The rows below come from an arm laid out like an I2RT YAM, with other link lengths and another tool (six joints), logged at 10 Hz.
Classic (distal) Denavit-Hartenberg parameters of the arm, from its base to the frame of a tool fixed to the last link. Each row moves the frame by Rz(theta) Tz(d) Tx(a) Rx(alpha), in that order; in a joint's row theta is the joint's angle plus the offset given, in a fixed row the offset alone. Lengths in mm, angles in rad.
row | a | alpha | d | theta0
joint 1 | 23.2 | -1.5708 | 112.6 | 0
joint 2 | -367 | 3.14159 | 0 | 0
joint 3 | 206.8 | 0 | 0 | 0.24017
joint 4 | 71 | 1.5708 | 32.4 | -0.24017
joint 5 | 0 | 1.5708 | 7.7 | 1.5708
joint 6 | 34.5 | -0.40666 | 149.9 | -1.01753
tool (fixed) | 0 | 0 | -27.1 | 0
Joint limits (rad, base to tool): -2.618..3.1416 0..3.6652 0..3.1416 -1.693..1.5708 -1.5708..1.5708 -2.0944..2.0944
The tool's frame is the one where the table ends.
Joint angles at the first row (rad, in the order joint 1, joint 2, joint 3, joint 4, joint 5, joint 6):
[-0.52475 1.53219 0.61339 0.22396 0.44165 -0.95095]
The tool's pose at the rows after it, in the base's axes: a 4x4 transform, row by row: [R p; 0 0 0 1], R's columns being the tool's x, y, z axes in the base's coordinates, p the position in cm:
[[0.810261 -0.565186 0.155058 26.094], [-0.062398 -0.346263 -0.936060 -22.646], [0.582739 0.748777 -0.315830 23.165], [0 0 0 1]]
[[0.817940 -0.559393 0.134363 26.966], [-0.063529 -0.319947 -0.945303 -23.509], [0.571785 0.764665 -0.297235 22.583], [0 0 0 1]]
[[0.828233 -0.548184 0.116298 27.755], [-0.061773 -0.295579 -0.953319 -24.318], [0.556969 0.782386 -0.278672 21.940], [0 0 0 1]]
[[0.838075 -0.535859 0.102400 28.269], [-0.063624 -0.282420 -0.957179 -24.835], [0.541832 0.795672 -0.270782 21.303], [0 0 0 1]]
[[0.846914 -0.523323 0.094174 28.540], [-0.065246 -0.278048 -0.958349 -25.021], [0.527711 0.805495 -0.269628 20.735], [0 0 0 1]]
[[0.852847 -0.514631 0.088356 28.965], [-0.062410 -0.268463 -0.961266 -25.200], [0.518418 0.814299 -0.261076 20.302], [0 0 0 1]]
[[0.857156 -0.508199 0.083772 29.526], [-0.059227 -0.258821 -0.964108 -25.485], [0.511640 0.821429 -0.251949 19.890], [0 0 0 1]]
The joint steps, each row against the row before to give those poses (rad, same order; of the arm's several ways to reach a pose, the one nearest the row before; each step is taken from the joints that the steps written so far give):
[0.00625 0.04180 0.00017 0.02208 0.02108 -0.00096]
[0.00115 0.04930 0.00900 0.04237 0.03124 -0.00933]
[-0.00006 0.04722 0.00866 0.03991 0.02878 -0.01541]
[0.00041 0.03499 0.00612 0.02209 0.01926 -0.00894]
[0.00293 0.02225 0.00039 0.01082 0.01228 -0.00439]
[0.00626 0.02301 0.00147 0.01923 0.01642 -0.00557]
[0.00462 0.02657 0.00654 0.02073 0.01405 -0.00606]

